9 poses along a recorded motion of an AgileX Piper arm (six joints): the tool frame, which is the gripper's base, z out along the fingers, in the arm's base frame.
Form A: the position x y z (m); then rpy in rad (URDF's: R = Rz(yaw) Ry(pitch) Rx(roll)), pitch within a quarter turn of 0, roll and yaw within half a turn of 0.
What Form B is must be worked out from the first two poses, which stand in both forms.
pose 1, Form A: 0.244 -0.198 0.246 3.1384 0.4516 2.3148
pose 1, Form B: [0.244 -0.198 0.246], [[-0.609 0.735 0.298], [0.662 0.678 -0.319], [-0.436 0.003 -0.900]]
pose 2, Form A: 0.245 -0.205 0.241 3.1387 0.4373 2.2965
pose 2, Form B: [0.245 -0.205 0.241], [[-0.601 0.747 0.283], [0.678 0.665 -0.315], [-0.423 0.003 -0.906]]
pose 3, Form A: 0.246 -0.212 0.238 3.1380 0.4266 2.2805
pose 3, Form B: [0.246 -0.212 0.238], [[-0.593 0.758 0.272], [0.691 0.653 -0.312], [-0.414 0.003 -0.910]]
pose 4, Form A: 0.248 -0.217 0.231 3.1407 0.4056 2.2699
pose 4, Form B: [0.248 -0.217 0.231], [[-0.591 0.765 0.255], [0.703 0.644 -0.301], [-0.395 0.001 -0.919]]
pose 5, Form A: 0.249 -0.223 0.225 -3.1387 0.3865 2.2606
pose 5, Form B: [0.249 -0.223 0.225], [[-0.589 0.772 0.238], [0.714 0.636 -0.293], [-0.377 -0.003 -0.926]]
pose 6, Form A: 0.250 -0.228 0.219 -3.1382 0.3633 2.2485
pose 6, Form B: [0.250 -0.228 0.219], [[-0.586 0.780 0.220], [0.728 0.626 -0.279], [-0.355 -0.003 -0.935]]
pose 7, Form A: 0.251 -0.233 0.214 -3.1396 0.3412 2.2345
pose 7, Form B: [0.251 -0.233 0.214], [[-0.581 0.788 0.205], [0.742 0.616 -0.265], [-0.335 -0.002 -0.942]]
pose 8, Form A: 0.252 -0.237 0.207 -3.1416 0.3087 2.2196
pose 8, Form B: [0.252 -0.237 0.207], [[-0.576 0.797 0.184], [0.759 0.604 -0.242], [-0.304 0.000 -0.953]]
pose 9, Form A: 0.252 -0.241 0.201 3.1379 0.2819 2.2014
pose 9, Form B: [0.252 -0.241 0.201], [[-0.566 0.807 0.167], [0.776 0.590 -0.223], [-0.278 0.004 -0.961]]
